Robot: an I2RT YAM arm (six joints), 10 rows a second.
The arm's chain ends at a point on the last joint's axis. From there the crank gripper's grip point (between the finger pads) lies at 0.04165 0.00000 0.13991 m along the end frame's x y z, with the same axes.
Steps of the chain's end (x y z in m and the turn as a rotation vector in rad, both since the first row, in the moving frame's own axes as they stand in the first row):
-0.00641 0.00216 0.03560 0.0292 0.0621 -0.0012
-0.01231 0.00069 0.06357 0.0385 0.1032 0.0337
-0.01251 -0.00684 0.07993 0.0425 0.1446 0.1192
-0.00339 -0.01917 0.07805 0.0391 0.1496 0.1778
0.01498 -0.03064 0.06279 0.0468 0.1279 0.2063
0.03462 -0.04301 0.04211 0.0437 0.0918 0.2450
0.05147 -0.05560 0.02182 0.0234 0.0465 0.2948
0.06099 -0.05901 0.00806 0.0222 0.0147 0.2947
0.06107 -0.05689 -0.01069 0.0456 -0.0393 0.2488
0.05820 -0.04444 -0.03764 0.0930 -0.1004 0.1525
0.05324 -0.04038 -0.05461 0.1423 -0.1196 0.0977
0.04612 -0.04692 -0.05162 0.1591 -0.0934 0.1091
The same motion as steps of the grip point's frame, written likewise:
0.00219 -0.00194 0.03269 0.0292 0.0621 -0.0012
0.00194 -0.00296 0.05846 0.0385 0.1032 0.0337
0.00722 -0.00649 0.07247 0.0425 0.1446 0.1192
0.01671 -0.01528 0.07036 0.0391 0.1496 0.1778
0.03214 -0.02666 0.05643 0.0468 0.1279 0.2063
0.04664 -0.03732 0.03783 0.0437 0.0918 0.2450
0.05652 -0.04576 0.01987 0.0234 0.0465 0.2948
0.06167 -0.04967 0.00754 0.0222 0.0147 0.2947
0.05511 -0.05367 -0.00909 0.0456 -0.0393 0.2488
0.04455 -0.05231 -0.03450 0.0930 -0.1004 0.1525
0.03710 -0.05727 -0.05179 0.1423 -0.1196 0.0977
0.03393 -0.06552 -0.04977 0.1591 -0.0934 0.1091

